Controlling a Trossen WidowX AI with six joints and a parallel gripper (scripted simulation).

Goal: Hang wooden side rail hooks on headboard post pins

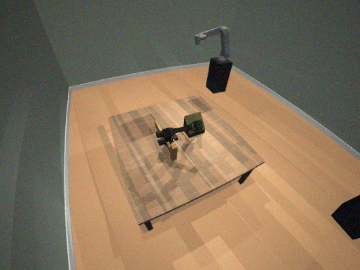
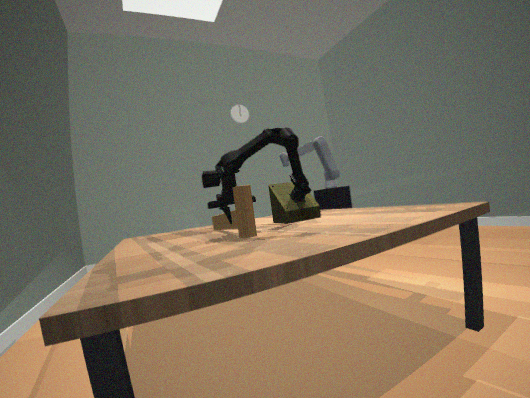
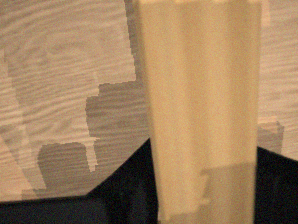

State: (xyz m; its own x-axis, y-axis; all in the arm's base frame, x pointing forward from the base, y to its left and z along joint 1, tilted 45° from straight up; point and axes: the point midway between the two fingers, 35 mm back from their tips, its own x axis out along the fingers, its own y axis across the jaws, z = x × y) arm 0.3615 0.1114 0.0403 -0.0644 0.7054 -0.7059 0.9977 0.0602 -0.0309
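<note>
Right now my gripper tip is 130 mm to the right of the headboard post and 40 mm below it.
</note>
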